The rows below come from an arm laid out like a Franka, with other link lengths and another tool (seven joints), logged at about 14 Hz.
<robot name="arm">
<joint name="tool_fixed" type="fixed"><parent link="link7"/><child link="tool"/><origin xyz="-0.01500 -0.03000 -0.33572" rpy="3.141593 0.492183 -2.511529"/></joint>
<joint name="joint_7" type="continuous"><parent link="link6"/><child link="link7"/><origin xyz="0.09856 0.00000 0.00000"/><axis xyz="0 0 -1"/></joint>
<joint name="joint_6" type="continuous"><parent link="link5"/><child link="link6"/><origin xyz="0.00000 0.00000 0.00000"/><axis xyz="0 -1 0"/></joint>
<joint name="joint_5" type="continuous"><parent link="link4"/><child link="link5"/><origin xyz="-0.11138 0.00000 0.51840"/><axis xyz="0 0 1"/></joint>
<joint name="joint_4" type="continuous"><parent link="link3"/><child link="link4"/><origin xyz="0.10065 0.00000 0.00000"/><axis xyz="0 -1 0"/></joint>
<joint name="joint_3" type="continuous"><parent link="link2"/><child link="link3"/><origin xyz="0.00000 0.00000 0.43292"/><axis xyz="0 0 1"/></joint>
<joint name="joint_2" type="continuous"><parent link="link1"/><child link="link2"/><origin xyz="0.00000 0.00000 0.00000"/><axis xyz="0 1 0"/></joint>
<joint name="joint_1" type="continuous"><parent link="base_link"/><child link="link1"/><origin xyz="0.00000 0.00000 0.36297"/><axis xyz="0 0 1"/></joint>
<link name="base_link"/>
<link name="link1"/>
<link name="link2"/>
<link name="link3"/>
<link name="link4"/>
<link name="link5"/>
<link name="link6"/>
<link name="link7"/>
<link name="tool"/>
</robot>
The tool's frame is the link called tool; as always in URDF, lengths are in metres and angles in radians. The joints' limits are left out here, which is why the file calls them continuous.
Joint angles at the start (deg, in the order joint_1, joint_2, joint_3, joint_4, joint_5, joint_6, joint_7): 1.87 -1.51 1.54 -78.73 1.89 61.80 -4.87
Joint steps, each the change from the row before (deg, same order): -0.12 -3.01 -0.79 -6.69 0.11 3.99 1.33; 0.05 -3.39 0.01 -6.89 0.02 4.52 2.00; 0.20 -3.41 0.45 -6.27 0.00 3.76 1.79; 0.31 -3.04 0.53 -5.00 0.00 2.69 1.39; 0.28 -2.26 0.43 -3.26 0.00 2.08 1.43; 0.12 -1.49 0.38 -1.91 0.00 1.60 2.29; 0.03 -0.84 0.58 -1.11 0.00 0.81 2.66; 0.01 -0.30 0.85 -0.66 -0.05 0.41 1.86
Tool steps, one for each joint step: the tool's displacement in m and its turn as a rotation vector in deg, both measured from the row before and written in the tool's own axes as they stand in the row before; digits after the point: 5 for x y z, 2 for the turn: 0.01922 -0.00541 0.02177 1.02 -0.50 2.04; 0.01522 0.00220 0.02463 1.53 -0.80 1.52; 0.01488 0.00981 0.02208 1.25 -0.56 0.80; 0.01350 0.01274 0.01605 0.95 -0.37 0.30; 0.00736 0.00964 0.00901 1.15 -0.70 0.34; 0.00266 0.00638 0.00431 1.62 -0.85 1.27; 0.00127 0.00724 0.00323 1.48 -0.30 1.64; -0.00043 0.00791 0.00460 0.92 0.20 0.80
